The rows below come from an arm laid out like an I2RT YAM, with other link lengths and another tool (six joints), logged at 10 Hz.
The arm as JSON. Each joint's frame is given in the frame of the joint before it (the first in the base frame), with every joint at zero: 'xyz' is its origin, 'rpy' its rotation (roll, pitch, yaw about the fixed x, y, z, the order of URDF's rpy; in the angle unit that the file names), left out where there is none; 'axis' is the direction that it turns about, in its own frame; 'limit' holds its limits. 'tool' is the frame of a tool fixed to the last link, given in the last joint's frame.
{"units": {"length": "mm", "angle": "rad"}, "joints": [
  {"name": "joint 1", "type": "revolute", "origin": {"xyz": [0.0, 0.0, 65.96]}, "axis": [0.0, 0.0, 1.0], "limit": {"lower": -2.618, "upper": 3.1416}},
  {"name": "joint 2", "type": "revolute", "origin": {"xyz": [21.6, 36.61, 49.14]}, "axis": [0.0, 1.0, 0.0], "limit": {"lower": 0.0, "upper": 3.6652}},
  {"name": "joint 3", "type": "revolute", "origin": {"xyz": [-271.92, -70.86, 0.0]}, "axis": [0.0, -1.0, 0.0], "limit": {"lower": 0.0, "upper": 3.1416}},
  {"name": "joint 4", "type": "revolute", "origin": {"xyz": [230.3, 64.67, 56.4]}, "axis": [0.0, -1.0, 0.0], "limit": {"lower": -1.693, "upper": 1.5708}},
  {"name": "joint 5", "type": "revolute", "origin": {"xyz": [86.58, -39.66, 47.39]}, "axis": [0.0, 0.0, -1.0], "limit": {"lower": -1.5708, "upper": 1.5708}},
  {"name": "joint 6", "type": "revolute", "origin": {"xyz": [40.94, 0.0, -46.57]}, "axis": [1.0, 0.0, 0.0], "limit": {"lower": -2.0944, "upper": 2.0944}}
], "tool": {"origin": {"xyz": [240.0, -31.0, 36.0], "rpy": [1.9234, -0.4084, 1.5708]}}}
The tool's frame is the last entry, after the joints.
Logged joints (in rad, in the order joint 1, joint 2, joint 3, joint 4, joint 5, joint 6), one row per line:
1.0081 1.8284 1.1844 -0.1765 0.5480 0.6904
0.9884 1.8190 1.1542 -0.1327 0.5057 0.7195
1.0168 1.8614 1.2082 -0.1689 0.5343 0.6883
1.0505 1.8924 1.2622 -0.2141 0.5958 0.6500
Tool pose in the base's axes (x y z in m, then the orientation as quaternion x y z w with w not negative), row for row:
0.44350 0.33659 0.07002 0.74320 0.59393 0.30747 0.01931
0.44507 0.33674 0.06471 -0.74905 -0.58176 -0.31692 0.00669
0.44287 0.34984 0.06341 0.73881 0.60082 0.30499 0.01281
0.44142 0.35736 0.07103 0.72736 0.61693 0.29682 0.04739
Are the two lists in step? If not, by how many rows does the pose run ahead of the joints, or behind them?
They are in step.
